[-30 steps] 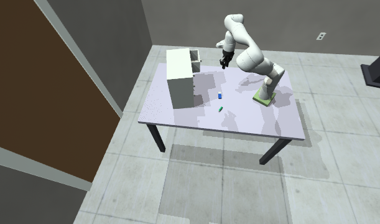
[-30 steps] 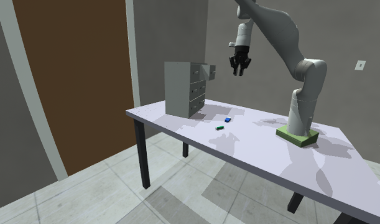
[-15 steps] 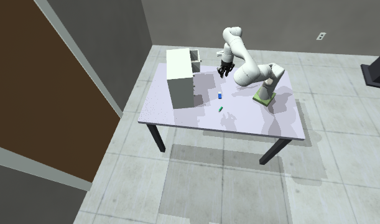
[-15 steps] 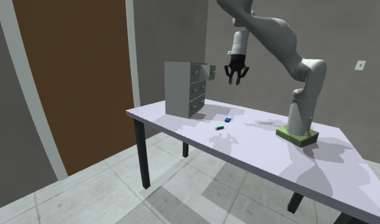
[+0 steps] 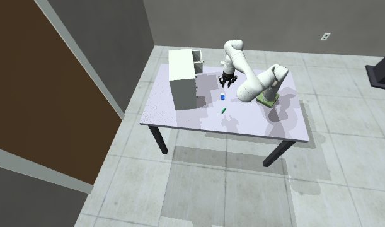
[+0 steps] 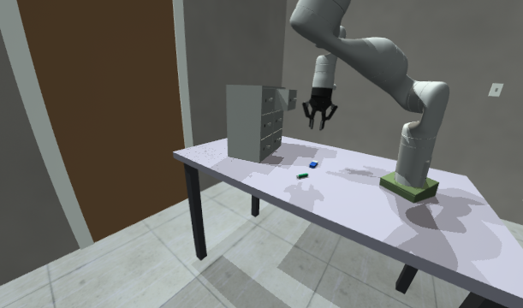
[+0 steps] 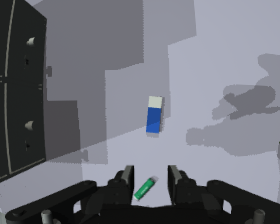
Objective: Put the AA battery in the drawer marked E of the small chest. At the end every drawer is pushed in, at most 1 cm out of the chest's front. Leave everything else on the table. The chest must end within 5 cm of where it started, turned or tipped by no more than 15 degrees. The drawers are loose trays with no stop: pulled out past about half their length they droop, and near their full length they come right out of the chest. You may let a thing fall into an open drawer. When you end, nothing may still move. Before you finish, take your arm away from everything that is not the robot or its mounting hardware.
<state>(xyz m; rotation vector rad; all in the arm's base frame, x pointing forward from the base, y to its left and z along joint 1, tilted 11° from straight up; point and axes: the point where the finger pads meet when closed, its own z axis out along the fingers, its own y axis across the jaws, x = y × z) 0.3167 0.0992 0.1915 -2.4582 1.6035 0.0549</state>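
Right now the green AA battery is 2 cm behind my hand, 9 cm to the left of it and 19 cm below it. From my hand the other things lie so: blue block: 2 cm ahead, 5 cm to the right, 19 cm below; then drawer: 29 cm ahead, 7 cm to the right, 6 cm above.
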